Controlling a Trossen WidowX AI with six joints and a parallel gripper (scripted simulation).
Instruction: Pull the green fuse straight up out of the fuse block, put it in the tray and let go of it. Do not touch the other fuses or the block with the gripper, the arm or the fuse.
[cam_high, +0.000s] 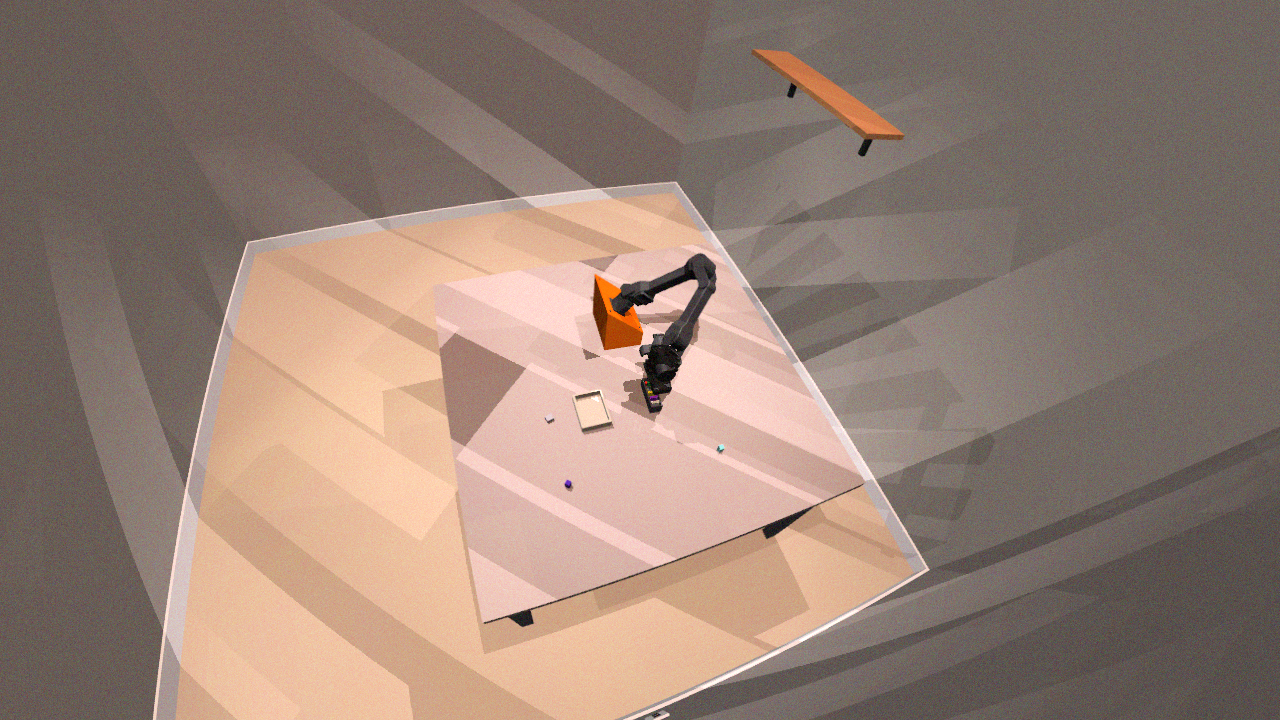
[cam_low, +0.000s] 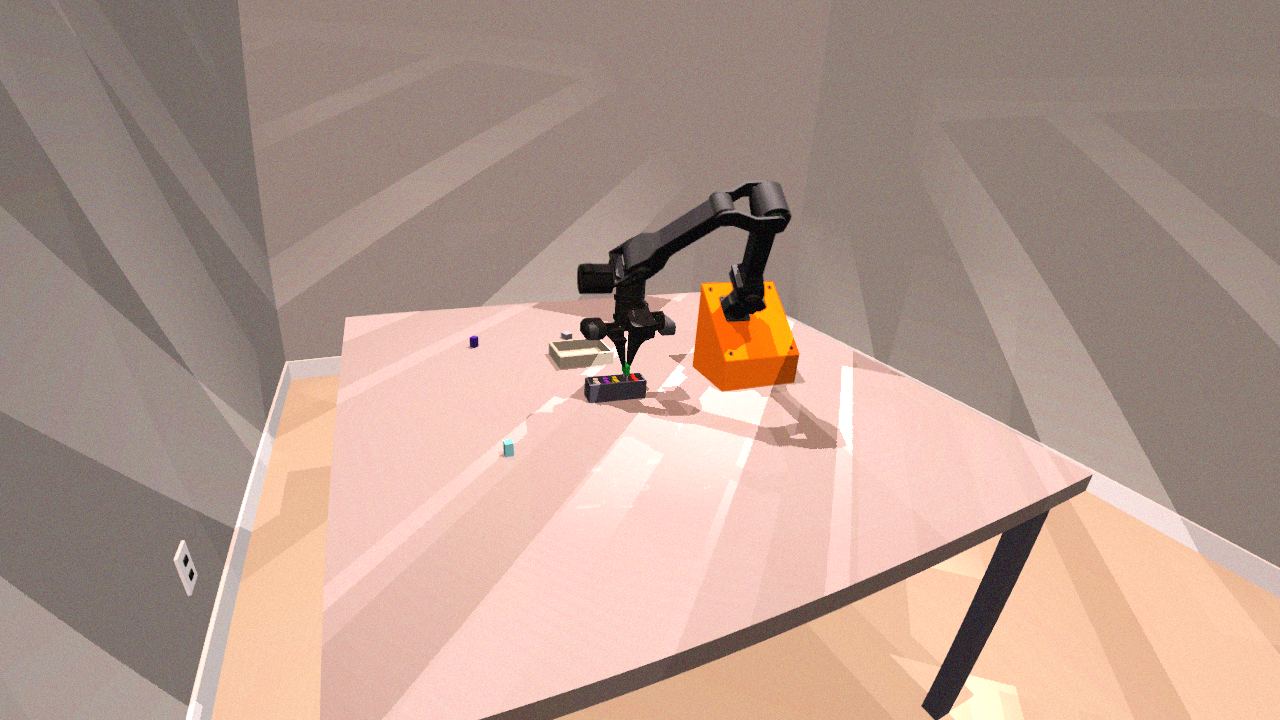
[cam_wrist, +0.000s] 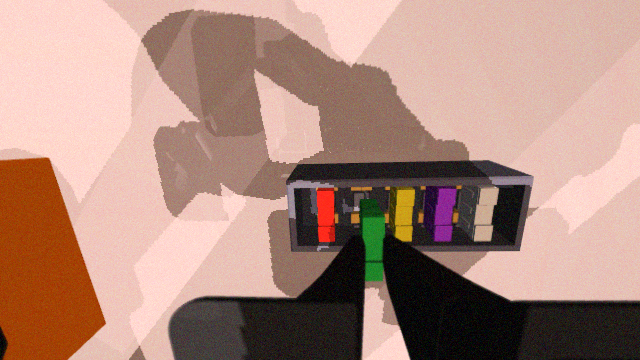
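The red fuse lies 2 cm behind my gripper tip and 4 cm below it. Round my gripper tip: green fuse (1 cm below); then purple fuse (4 cm ahead, 4 cm below); then yellow fuse (2 cm ahead, 4 cm below).
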